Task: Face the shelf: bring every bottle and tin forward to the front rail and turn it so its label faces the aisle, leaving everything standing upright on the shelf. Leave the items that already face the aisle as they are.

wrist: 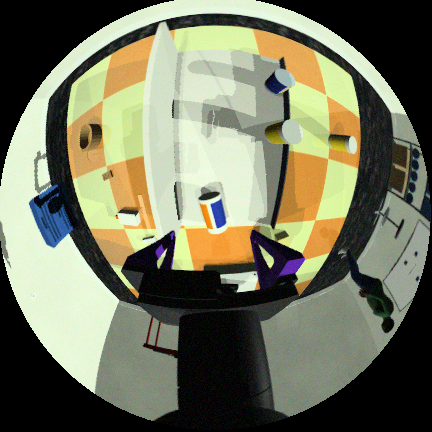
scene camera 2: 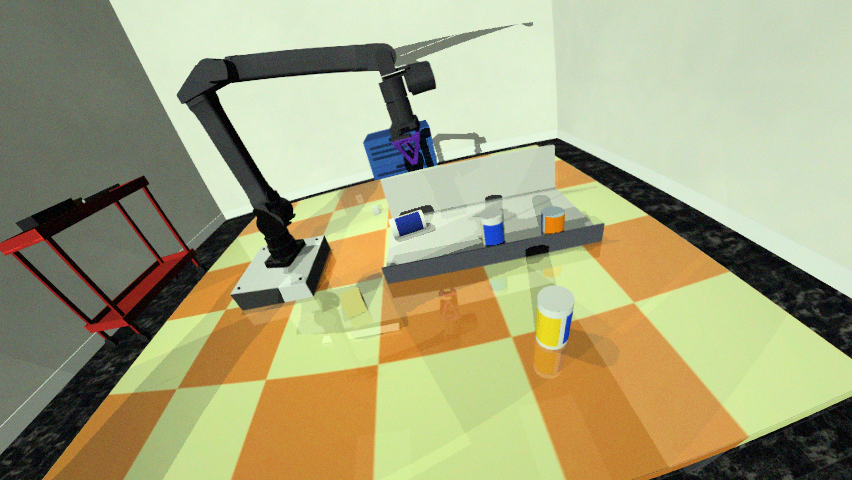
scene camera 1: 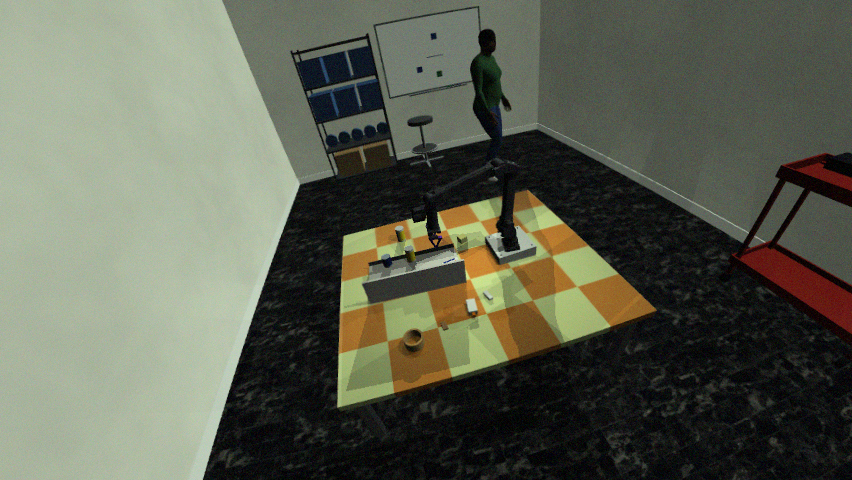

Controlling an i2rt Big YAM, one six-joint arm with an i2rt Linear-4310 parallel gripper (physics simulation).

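Places are measured from the arm's base along level axes (x ahead, y left, z up), in centimetres.
Pixels of known places: gripper, fingertip midpoint: (wrist: 212, 234) (scene camera 2: 415, 158) (scene camera 1: 434, 242); arm's base, link origin: (wrist: 223, 288) (scene camera 2: 286, 255) (scene camera 1: 510, 244).
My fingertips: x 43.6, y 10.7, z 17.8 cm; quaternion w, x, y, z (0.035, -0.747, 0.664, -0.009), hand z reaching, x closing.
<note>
For each thing: its middle in the pictures, then the offset to it from my fingertips. "spot": a spot on its surface instead.
- shelf, surface spot: (scene camera 2: 476, 175) spot: dx +15.1, dy +12.1, dz -12.2 cm
- short tin, body centre: (scene camera 2: 552, 224) (wrist: 278, 81) (scene camera 1: 386, 260) dx +31.9, dy -12.0, dz -17.9 cm
- yellow block, body centre: (scene camera 2: 353, 302) (wrist: 281, 239) (scene camera 1: 462, 238) dx -16.2, dy -28.5, dz -21.8 cm
- brown bowl, body centre: (wrist: 88, 136) (scene camera 1: 414, 340) dx +14.8, dy +44.5, dz -21.1 cm
- white box, body centre: (wrist: 126, 216) (scene camera 1: 472, 308) dx -14.5, dy +29.1, dz -22.2 cm
My gripper (scene camera 1: 436, 244) (scene camera 2: 412, 162) (wrist: 212, 234) is open and empty, high above the left end of the shelf (scene camera 1: 415, 282) (scene camera 2: 476, 175) as scene camera 2 sees it. A bottle (scene camera 2: 409, 224) (wrist: 213, 212) with blue and orange label parts lies on its side there, below the gripper. A bottle (scene camera 1: 410, 255) (scene camera 2: 493, 232) (wrist: 275, 133) stands near the front rail (scene camera 2: 441, 265), blue side towards scene camera 2, yellow behind. A short tin (scene camera 1: 386, 261) (scene camera 2: 553, 223) (wrist: 276, 83) stands to its right, orange side towards that camera. Another bottle (scene camera 1: 400, 234) (scene camera 2: 549, 324) (wrist: 341, 142), yellow and blue, stands off the shelf, in front of it.
A yellow block (scene camera 1: 462, 243) (scene camera 2: 352, 302) lies near the arm's base (scene camera 1: 512, 255) (scene camera 2: 268, 283). Behind the shelf are a brown bowl (scene camera 1: 413, 348), a white box (scene camera 1: 471, 305) (wrist: 129, 217) and small pieces. The shelf's tall back panel stands opposite its low front rail.
</note>
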